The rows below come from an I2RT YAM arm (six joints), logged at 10 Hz.
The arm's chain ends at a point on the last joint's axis. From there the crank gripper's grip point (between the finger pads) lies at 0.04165 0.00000 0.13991 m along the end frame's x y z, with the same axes.
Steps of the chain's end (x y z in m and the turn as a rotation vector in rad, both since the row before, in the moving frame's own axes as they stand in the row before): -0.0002 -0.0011 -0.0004 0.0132 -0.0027 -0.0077; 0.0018 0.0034 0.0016 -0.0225 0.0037 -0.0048; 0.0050 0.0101 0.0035 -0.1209 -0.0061 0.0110; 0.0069 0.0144 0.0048 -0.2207 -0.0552 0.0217; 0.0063 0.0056 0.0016 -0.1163 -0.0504 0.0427; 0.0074 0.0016 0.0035 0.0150 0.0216 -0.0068; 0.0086 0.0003 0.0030 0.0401 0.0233 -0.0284; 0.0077 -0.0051 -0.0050 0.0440 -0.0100 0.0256; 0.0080 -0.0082 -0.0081 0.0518 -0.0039 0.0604; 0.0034 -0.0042 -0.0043 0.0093 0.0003 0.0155; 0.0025 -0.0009 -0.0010 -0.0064 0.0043 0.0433; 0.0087 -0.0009 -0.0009 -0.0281 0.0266 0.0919
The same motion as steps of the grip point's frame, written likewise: -0.0006 -0.0033 -0.0003 0.0132 -0.0027 -0.0077; 0.0023 0.0063 0.0014 -0.0225 0.0037 -0.0048; 0.0041 0.0274 0.0027 -0.1209 -0.0061 0.0110; -0.0012 0.0461 0.0034 -0.2207 -0.0552 0.0217; -0.0012 0.0236 0.0025 -0.1163 -0.0504 0.0427; 0.0104 -0.0008 0.0025 0.0150 0.0216 -0.0068; 0.0118 -0.0065 0.0019 0.0401 0.0233 -0.0284; 0.0064 -0.0102 -0.0047 0.0440 -0.0100 0.0256; 0.0076 -0.0129 -0.0081 0.0518 -0.0039 0.0604; 0.0034 -0.0049 -0.0043 0.0093 0.0003 0.0155; 0.0030 0.0018 -0.0012 -0.0064 0.0043 0.0433; 0.0120 0.0070 -0.0022 -0.0281 0.0266 0.0919
